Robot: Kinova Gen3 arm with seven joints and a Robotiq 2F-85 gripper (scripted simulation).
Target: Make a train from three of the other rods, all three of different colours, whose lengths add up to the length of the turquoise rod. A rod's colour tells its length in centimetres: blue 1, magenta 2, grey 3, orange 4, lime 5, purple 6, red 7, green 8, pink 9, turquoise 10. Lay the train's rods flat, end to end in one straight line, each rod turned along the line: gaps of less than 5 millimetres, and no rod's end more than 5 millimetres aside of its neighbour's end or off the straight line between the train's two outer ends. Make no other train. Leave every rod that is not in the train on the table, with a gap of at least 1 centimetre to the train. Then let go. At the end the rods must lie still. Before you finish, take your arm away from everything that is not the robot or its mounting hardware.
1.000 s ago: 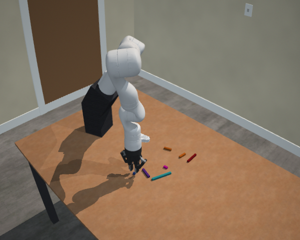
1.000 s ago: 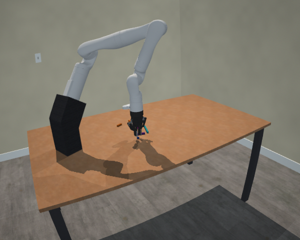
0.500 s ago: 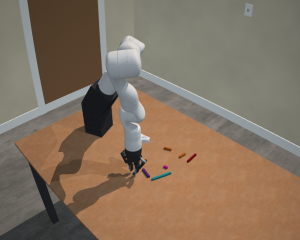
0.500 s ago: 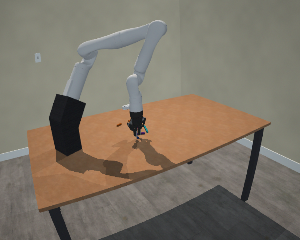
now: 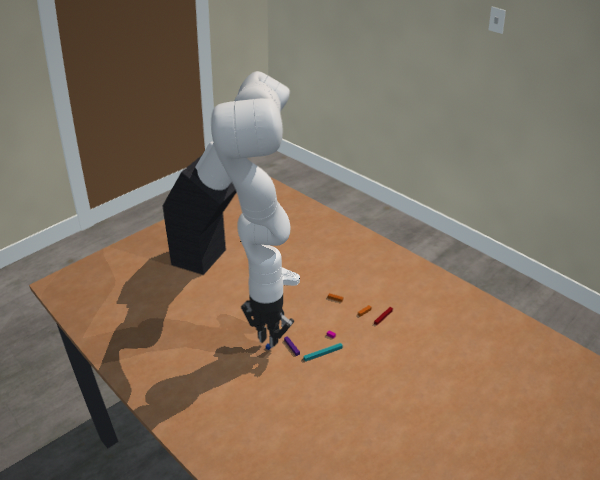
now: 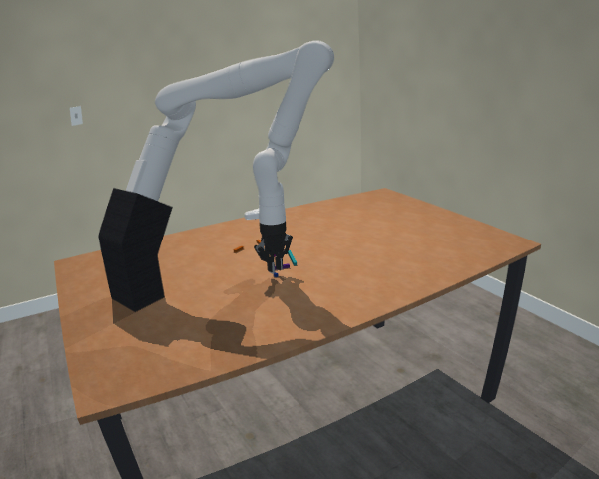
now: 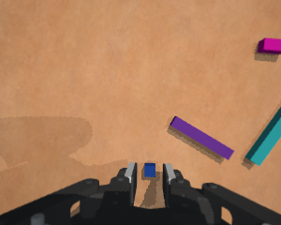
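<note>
Now: hand 30 mm above the blue rod. The rest, counted from my hand: turquoise rod: 110 mm ahead, 70 mm to the left, 30 mm below; magenta rod: 90 mm ahead, 130 mm to the left, 30 mm below; purple rod: 40 mm ahead, 40 mm to the left, 30 mm below.
</note>
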